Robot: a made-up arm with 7 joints.
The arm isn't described. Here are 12 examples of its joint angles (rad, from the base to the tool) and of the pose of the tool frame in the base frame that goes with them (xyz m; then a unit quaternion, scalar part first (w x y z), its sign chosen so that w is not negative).
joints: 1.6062 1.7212 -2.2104 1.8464 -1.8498 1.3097 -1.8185
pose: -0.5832 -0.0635 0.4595 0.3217 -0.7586 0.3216 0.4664
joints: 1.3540 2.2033 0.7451 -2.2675 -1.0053 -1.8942 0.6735
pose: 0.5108 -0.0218 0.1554 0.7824 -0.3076 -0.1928 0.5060
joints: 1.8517 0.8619 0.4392 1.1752 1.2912 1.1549 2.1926
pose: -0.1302 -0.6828 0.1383 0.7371 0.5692 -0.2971 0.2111
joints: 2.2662 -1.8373 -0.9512 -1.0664 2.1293 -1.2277 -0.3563
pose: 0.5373 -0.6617 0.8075 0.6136 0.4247 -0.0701 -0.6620
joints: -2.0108 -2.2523 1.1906 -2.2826 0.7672 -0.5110 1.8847
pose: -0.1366 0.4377 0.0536 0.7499 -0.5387 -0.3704 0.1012
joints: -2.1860 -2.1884 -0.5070 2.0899 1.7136 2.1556 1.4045
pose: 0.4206 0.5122 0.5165 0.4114 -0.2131 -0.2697 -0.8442
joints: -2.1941 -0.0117 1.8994 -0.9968 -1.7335 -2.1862 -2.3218
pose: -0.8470 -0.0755 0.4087 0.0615 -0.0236 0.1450 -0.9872
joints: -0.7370 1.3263 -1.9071 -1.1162 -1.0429 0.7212 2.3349
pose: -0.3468 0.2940 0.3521 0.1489 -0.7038 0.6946 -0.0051
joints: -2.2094 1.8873 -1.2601 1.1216 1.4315 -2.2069 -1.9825
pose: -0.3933 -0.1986 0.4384 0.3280 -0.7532 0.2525 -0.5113
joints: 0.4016 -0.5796 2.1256 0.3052 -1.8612 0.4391 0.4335
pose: -0.3921 0.1895 -0.7122 0.0908 -0.9619 -0.1352 -0.2194
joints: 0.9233 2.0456 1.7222 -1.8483 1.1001 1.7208 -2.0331
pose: 0.3534 -0.3112 0.0255 0.5435 -0.7485 -0.2480 0.2878
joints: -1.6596 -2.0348 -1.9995 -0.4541 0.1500 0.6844 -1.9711
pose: 0.0101 0.1266 -0.2519 0.2283 0.6904 -0.6156 0.3039
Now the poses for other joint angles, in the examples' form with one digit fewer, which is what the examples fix.
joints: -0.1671 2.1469 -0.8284 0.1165 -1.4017 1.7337 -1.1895
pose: -0.471 0.262 -0.044 0.096 -0.885 0.002 0.456
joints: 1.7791 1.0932 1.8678 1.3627 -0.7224 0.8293 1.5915
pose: 0.217 -0.342 0.354 0.203 -0.719 -0.390 0.538
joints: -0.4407 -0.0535 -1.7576 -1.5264 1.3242 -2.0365 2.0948
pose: 0.055 -0.356 -0.557 0.782 0.554 0.282 0.040
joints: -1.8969 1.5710 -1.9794 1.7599 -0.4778 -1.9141 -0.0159
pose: 0.076 0.048 -0.259 0.558 0.789 0.236 -0.106
